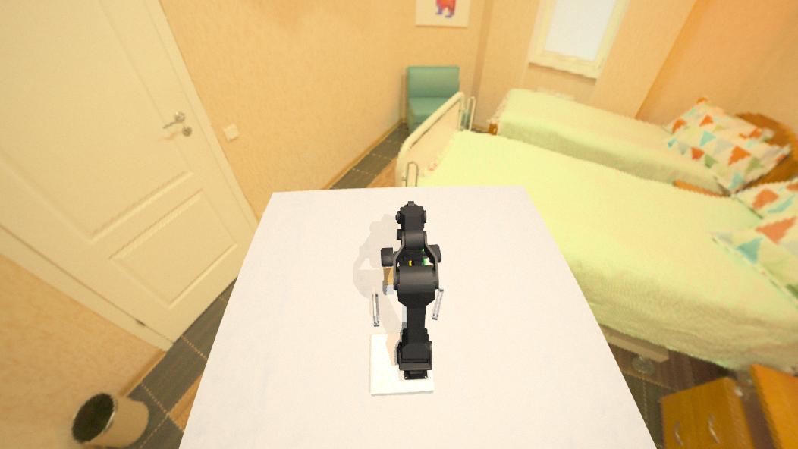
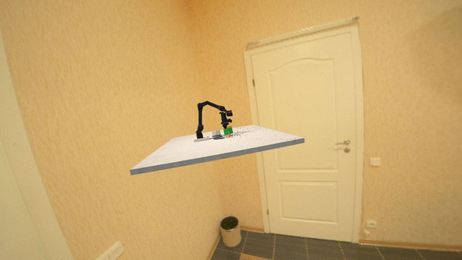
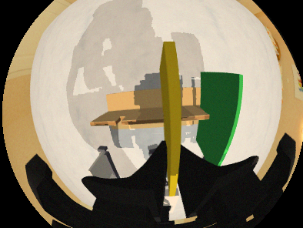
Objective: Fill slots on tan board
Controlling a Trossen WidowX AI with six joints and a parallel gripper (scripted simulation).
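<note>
Now: the yellow board 2 cm ahead of my gripper tip. The rest, counted from my gripper tip: tan board (4 cm below, 2 cm ahead); then green board (5 cm to the right, 2 cm below, 2 cm ahead).
</note>
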